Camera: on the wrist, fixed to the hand. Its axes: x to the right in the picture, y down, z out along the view.
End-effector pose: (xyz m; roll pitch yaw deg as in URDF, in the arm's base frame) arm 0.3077 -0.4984 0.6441 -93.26 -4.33 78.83
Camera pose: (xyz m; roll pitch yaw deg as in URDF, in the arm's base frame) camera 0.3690 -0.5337 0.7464 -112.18 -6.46 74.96
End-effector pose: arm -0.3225 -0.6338 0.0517 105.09 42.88 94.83
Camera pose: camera -0.4130 -0.7053 0.0053 89.90 43.55 100.80
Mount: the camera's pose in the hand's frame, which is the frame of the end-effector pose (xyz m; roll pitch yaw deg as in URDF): -0.0150 -0.0997 -0.0728 -19.35 3.96 -1.92
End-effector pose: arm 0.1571 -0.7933 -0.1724 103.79 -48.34 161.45
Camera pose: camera 0.0802 -0.8671 -0.2364 79.80 -47.25 167.80
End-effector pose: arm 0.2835 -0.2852 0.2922 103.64 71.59 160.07
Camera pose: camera 0.3269 -0.4012 0.2813 97.72 72.02 174.13
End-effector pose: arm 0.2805 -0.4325 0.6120 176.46 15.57 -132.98
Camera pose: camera 0.3543 -0.5059 0.6801 157.70 11.72 -130.78
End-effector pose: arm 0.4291 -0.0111 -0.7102 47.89 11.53 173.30
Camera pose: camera 0.4696 -0.0029 -0.8275 29.01 15.60 175.01
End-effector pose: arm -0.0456 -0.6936 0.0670 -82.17 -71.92 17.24
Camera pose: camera -0.1053 -0.8019 0.0803 -87.85 -72.78 2.97
